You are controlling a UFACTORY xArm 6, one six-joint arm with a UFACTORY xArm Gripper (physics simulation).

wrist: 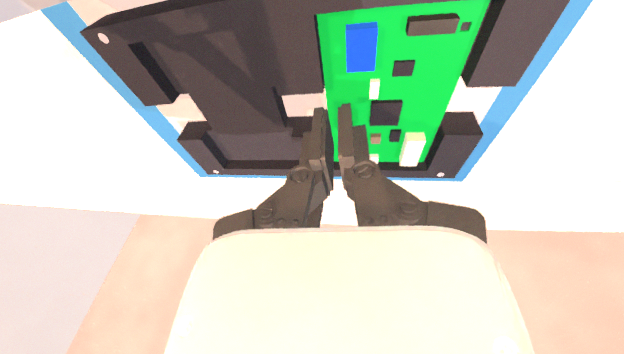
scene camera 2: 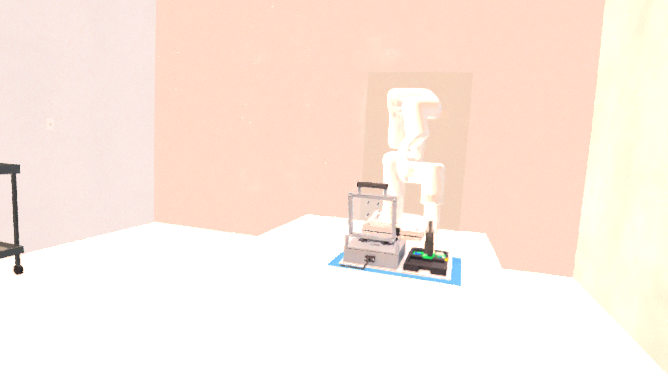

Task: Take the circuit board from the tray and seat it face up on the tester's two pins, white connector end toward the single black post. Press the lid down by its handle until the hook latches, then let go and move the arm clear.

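Places are measured from the arm's base along level axes (x ahead, y left, z up), in metres.
Pixels of known places: gripper, fingertip midpoint: [wrist: 335, 124] [scene camera 2: 428, 253].
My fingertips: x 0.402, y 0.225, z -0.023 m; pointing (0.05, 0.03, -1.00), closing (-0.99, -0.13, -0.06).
Ahead of a thing's pixels: the offset from my fingertips to its middle. "spot": to the spot under its first point. Level surfaces: height alone.
The green circuit board @[dx -0.030, dy -0.003, dz -0.011 m] [wrist: 426, 88] [scene camera 2: 441, 256] lies face up in the black tray @[spot: dx +0.059, dy -0.019, dz -0.016 m] [wrist: 240, 81] [scene camera 2: 426, 266], a little askew, with its white connector @[dx -0.054, dy +0.032, dz -0.010 m] [wrist: 412, 149] at the near end. My gripper [wrist: 335, 124] [scene camera 2: 429, 254] is down in the tray with its fingers nearly together over the board's left edge, shut, with nothing held. The grey tester @[spot: dx +0.157, dy -0.148, dz +0.004 m] [scene camera 2: 373, 257] stands left of the tray. Its clear lid [scene camera 2: 350, 216] is raised upright, with the black handle @[dx +0.188, dy -0.159, dz +0.234 m] [scene camera 2: 372, 185] on top. The pins and the post are too small to make out.
The tester and the tray stand on a blue-edged mat @[dz -0.032 m] [scene camera 2: 455, 275] [wrist: 156, 116] on the white table. A black cable plug @[spot: dx +0.165, dy -0.158, dz -0.002 m] [scene camera 2: 369, 259] sticks out of the tester's front. The arm's base stands behind the tray.
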